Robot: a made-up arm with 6 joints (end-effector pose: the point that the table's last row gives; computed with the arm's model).
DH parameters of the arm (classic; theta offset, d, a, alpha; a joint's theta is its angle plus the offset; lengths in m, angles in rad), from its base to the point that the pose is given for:
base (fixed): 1.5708 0 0.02 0
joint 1: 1.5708 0.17 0 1.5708
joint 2: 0.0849 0 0.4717 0
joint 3: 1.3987 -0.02 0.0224 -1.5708
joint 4: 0 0.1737 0.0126 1.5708
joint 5: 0 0.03 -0.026 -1.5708
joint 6: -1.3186 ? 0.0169 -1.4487
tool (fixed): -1.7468 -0.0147 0 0
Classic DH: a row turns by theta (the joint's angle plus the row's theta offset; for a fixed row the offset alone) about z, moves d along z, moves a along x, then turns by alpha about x.
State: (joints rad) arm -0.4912 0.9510 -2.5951 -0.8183 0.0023 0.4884
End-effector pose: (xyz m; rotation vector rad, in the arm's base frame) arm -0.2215 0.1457 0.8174 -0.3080 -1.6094 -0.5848
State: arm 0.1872 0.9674 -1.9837 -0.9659 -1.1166 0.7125
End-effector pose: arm -0.1575 0.0532 0.7848 -0.2930 -1.6201 0.8318
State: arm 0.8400 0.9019 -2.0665 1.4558 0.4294 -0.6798
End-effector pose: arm -0.1942 -0.1344 0.7853 0.9253 -0.4122 1.5533
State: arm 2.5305 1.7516 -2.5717 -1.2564 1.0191 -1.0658
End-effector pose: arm -0.1605 0.2263 0.7396 -0.8898 -1.1980 0.8411
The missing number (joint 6, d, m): 0.0689
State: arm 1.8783 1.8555 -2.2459 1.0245 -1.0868 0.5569
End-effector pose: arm -0.0558 0.3441 0.8014 2.4363 0.7405 1.1793
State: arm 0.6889 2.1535 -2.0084 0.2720 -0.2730 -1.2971
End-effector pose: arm 0.4139 0.3726 0.5403 -0.6707 -0.3656 0.2924
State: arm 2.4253 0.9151 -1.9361 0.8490 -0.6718 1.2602
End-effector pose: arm 0.1893 -0.1118 0.8139 -1.4816 -1.2523 -1.0027
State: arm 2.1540 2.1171 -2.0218 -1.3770 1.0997 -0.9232
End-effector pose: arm -0.1744 0.4316 0.5251 -1.9105 -1.1429 0.5563
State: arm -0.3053 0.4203 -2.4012 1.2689 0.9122 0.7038
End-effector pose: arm -0.5170 0.2312 0.5460 0.6606 -0.2260 1.2847
